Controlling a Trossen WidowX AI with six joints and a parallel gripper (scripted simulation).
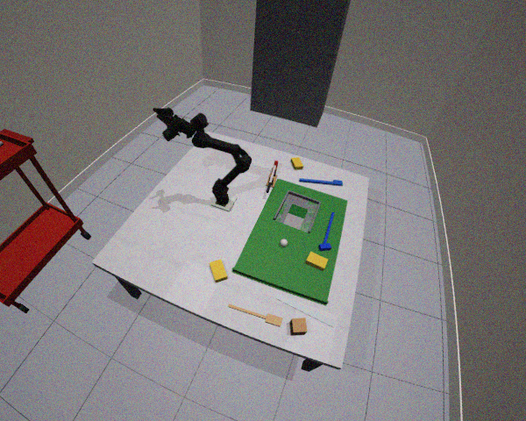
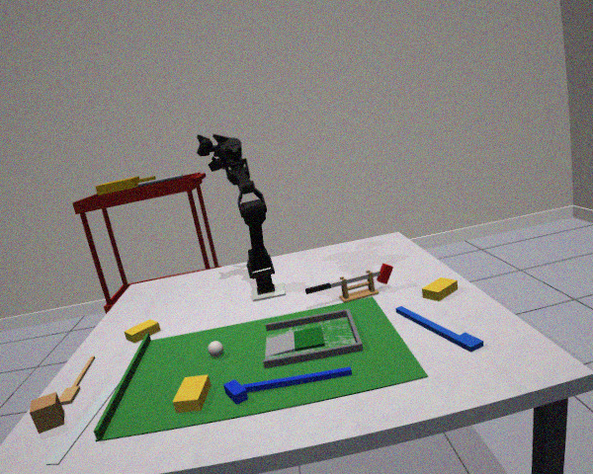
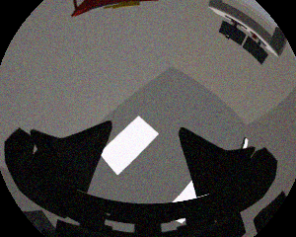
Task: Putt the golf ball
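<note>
Now: the red putter 470 mm ahead of my gripper tip, 390 mm to the left of it and 540 mm below it. From my gripper tip the other things lie so: green mat: 730 mm ahead, 70 mm to the left, 600 mm below; then white golf ball: 670 mm ahead, 50 mm to the right, 580 mm below; then blue putter: 890 mm ahead, 120 mm to the left, 580 mm below.
</note>
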